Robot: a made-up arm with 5 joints.
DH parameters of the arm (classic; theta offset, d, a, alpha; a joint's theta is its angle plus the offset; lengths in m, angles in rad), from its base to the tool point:
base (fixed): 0 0.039 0 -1.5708
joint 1: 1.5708 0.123 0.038 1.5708
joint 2: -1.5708 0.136 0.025 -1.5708
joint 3: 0 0.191 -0.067 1.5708
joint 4: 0 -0.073 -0.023 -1.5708
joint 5: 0.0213 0 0.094 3.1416
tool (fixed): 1.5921 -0.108 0 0
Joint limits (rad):
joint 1: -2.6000..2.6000
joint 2: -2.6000..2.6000
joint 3: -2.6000..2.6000
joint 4: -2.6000..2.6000
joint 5: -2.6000..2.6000
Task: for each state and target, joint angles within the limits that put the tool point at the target. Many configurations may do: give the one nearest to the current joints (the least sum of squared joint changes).
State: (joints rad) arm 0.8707 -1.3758 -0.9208 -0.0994 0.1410
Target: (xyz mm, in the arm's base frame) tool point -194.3 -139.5 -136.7
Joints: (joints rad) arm 1.2352 -0.5411 -1.4319 0.1839 0.2597
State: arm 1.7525 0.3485 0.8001 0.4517 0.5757
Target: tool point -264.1 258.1 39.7
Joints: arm 1.6797 0.4499 0.7344 -0.4523 0.4179
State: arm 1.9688 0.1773 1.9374 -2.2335 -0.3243
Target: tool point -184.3 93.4 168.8
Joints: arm 2.6000 -0.0941 1.7483 -1.3973 -0.8579
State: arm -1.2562 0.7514 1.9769 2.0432 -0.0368
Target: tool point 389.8 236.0 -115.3
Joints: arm -0.3019 0.7625 2.1510 1.7517 -0.1231
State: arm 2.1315 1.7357 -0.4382 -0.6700 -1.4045
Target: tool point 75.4 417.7 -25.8
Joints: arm 1.5638 1.7680 -0.8431 -0.2356 -2.0515
